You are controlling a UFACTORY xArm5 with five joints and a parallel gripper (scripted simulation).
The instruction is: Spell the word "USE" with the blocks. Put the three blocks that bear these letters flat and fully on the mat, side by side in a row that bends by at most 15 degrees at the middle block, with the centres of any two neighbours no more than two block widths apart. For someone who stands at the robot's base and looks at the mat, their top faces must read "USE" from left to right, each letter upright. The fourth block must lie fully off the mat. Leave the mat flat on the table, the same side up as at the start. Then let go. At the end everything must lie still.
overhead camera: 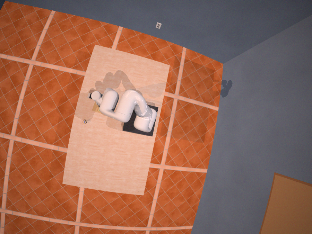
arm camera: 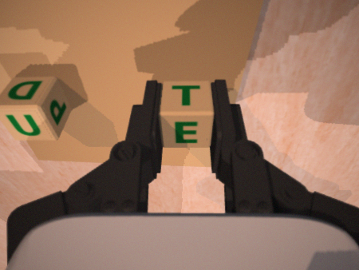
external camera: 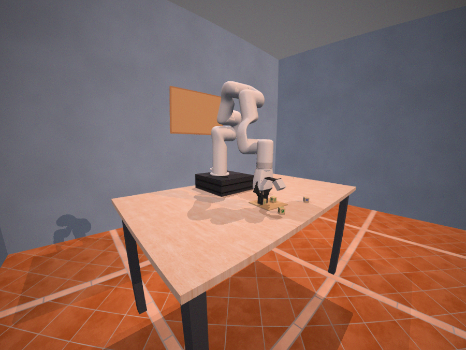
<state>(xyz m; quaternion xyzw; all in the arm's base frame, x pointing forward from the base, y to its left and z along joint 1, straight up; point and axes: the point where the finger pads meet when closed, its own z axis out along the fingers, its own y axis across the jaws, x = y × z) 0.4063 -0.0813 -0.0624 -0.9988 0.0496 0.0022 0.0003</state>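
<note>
Right now my hand is 1 cm above the E block. From my hand the other things lie so: S block (12 cm ahead, 2 cm to the right, 2 cm below); then tan mat (1 cm ahead, 4 cm to the left, 3 cm below); then U block (1 cm ahead, 8 cm to the left, 1 cm below).
</note>
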